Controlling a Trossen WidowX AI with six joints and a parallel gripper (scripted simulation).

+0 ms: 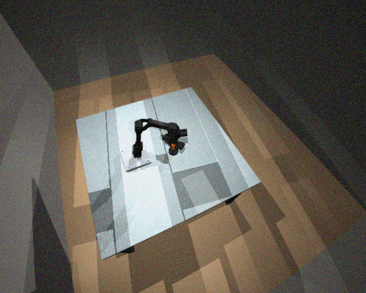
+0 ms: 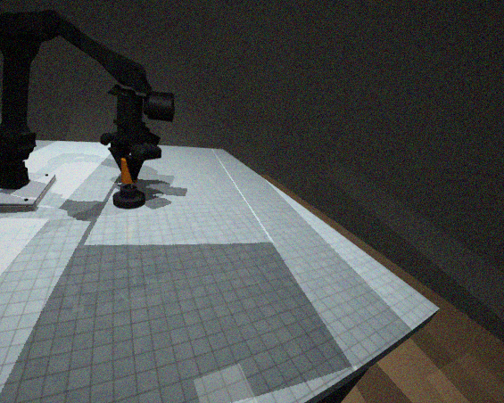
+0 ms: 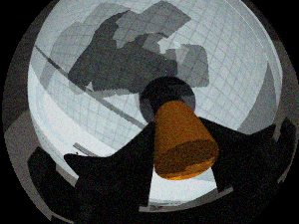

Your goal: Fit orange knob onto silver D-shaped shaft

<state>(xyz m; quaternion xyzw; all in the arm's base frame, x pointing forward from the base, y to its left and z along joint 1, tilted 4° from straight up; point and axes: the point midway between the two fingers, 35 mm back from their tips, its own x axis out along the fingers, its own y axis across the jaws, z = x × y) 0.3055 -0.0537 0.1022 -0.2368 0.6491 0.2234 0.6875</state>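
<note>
Right now my gripper tip is 40 mm above the dark round pedestal. From my gripper tip the other things lie so: orange knob: 30 mm above.
</note>
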